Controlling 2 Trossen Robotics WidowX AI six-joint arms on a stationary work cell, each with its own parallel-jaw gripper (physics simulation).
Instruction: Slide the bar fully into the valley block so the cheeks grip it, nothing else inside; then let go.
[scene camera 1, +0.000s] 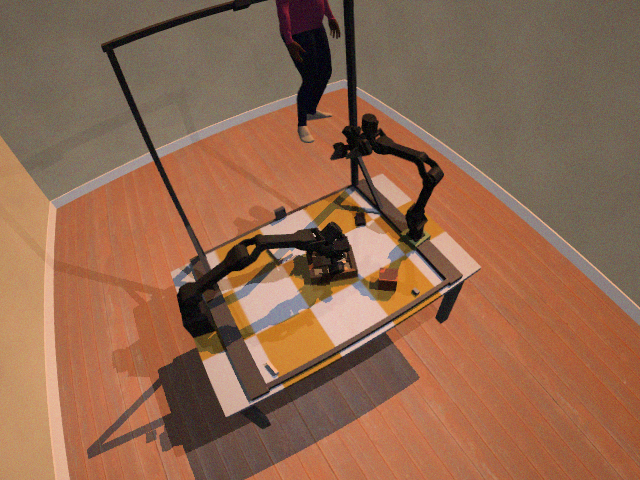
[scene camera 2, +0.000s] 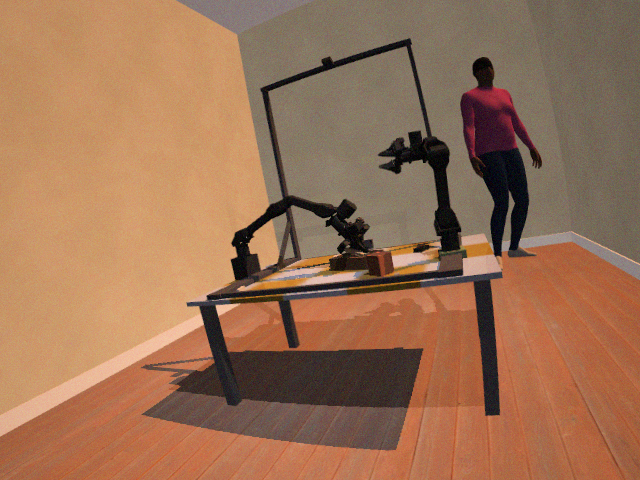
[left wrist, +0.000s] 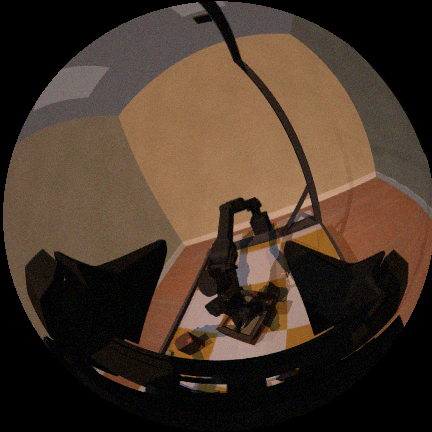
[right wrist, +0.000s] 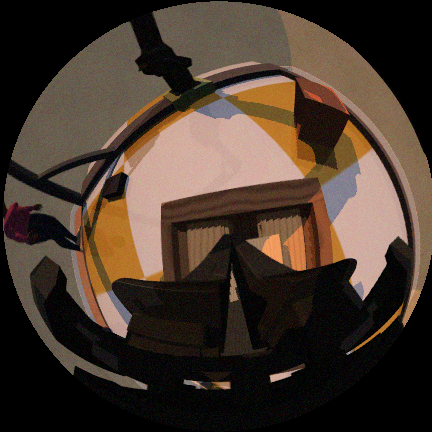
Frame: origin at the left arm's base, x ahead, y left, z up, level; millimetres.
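Where they show: left gripper, fingertip midpoint: (scene camera 1: 338, 158) (scene camera 2: 378, 161) (left wrist: 227, 247); right gripper, fingertip midpoint: (scene camera 1: 344, 256) (scene camera 2: 368, 252) (left wrist: 238, 326) (right wrist: 229, 239); left arm's base, origin of the base link: (scene camera 1: 415, 234) (scene camera 2: 451, 249) (right wrist: 184, 86); right arm's base, origin of the base link: (scene camera 1: 192, 311) (scene camera 2: 243, 256) (left wrist: 257, 216).
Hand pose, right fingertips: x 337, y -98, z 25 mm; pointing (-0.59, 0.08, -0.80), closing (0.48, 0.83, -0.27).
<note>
Each offset is from my right fingertips to the top centre of the thing. "*": to the spot under its first point.
The valley block {56 mm ahead, 20 mm right, 4 mm down} (scene camera 1: 347, 272) (scene camera 2: 347, 262) (left wrist: 241, 332) (right wrist: 238, 199) is a brown wooden frame in the middle of the checkered table. My right gripper (scene camera 1: 325, 264) (scene camera 2: 352, 245) (left wrist: 238, 326) (right wrist: 229, 239) is shut and empty, with its fingertips low inside the block's opening. The right wrist view shows ribbed wooden cheeks and a dark strip {* 9 mm back, 13 mm left, 41 mm down} (right wrist: 243, 225) between them. I cannot tell whether that strip is the bar. My left gripper (scene camera 1: 337, 151) (scene camera 2: 387, 159) (left wrist: 227, 247) is open and empty, raised high over the far side of the table.
A red-brown cube {68 mm back, 196 mm left, 20 mm up} (scene camera 1: 388, 278) (scene camera 2: 380, 263) (right wrist: 318, 112) stands to the right of the block. A small dark block {220 mm back, 152 mm right, 38 mm down} (scene camera 1: 360, 218) (right wrist: 114, 184) lies at the back, a small pale piece {508 mm ahead, 211 mm left, 33 mm down} (scene camera 1: 271, 368) near the front left edge and a small grey piece {132 mm back, 302 mm left, 39 mm down} (scene camera 1: 415, 290) near the cube. A person (scene camera 1: 309, 57) (scene camera 2: 499, 157) stands beyond the table.
</note>
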